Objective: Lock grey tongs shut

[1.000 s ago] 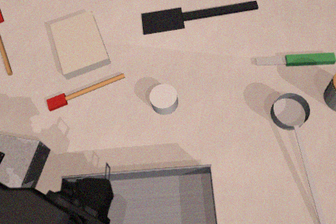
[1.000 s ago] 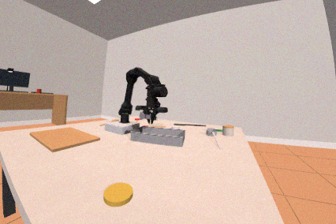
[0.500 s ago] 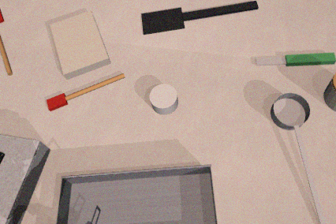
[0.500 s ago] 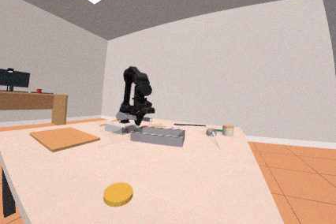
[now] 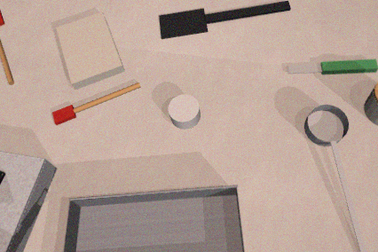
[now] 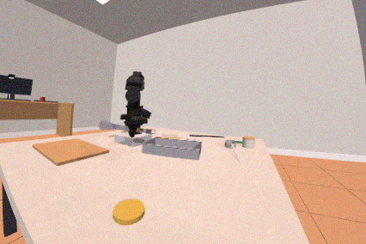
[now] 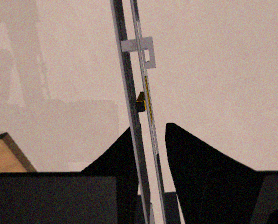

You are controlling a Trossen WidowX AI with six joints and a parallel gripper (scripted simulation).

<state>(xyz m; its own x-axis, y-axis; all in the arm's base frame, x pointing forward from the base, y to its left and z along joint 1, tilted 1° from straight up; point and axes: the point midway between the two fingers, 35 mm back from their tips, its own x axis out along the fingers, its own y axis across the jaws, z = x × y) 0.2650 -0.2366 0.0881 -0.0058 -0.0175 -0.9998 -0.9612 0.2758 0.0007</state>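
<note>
The yellow slider is 30 mm to the left of my gripper tip and 30 mm above it. Also, from my gripper tip: yellow disc: 270 mm ahead, 210 mm to the right, 100 mm below; then grey roasting tin: 80 mm ahead, 230 mm to the left, 80 mm below; then wooden board: 320 mm behind, 160 mm to the right, 100 mm below.
</note>
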